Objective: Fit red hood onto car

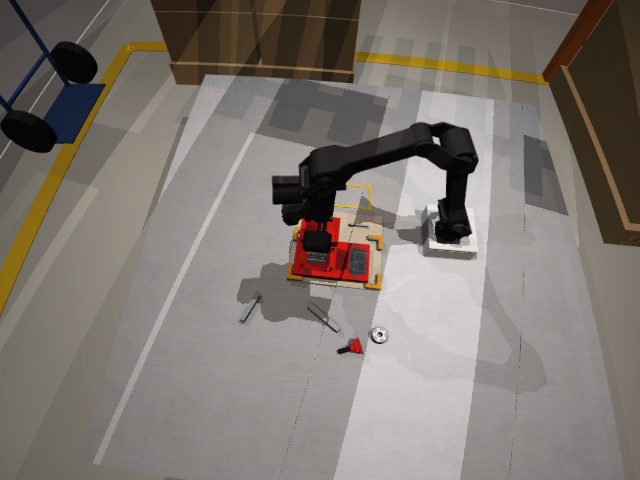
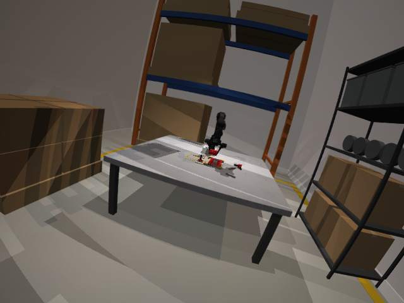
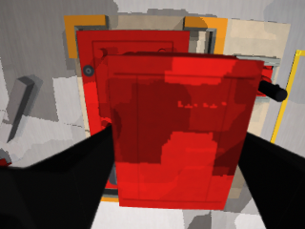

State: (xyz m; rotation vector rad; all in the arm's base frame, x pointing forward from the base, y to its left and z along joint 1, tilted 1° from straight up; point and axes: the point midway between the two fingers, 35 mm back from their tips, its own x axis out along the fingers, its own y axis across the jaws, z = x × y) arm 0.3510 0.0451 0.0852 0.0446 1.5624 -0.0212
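The grey engine block lies 8 cm below my gripper tip and 4 cm to the left of it. Also, from my gripper tip: red hood: 1 cm above.
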